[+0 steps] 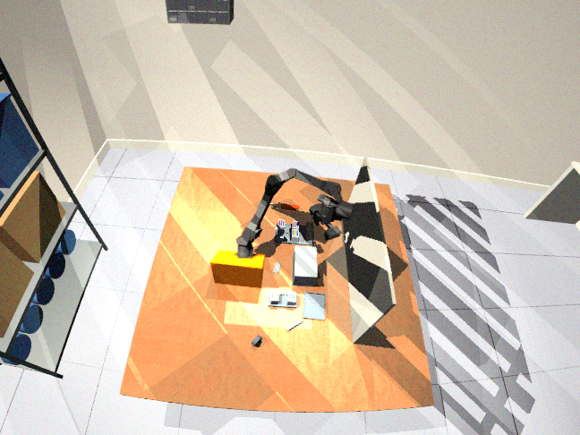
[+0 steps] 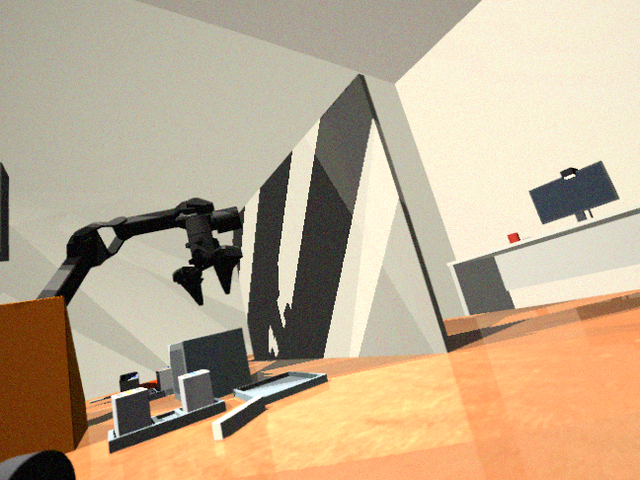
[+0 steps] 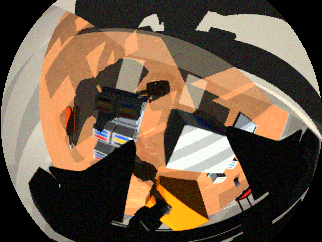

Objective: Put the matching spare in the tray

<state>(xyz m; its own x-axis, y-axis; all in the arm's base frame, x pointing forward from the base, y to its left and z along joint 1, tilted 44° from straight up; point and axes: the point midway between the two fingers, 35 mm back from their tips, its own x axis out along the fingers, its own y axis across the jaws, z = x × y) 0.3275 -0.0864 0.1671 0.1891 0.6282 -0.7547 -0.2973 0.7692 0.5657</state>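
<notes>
My gripper tip is now 14 cm to the right of the spare module, 14 cm above it and 9 cm past it. From my gripper tip the other things lie so: tall panel: 15 cm ahead, 13 cm to the right, 5 cm above; grey mounted unit: 13 cm below, 9 cm to the right, 8 cm behind; grey tray: 28 cm to the right, 17 cm below, 5 cm behind.
</notes>
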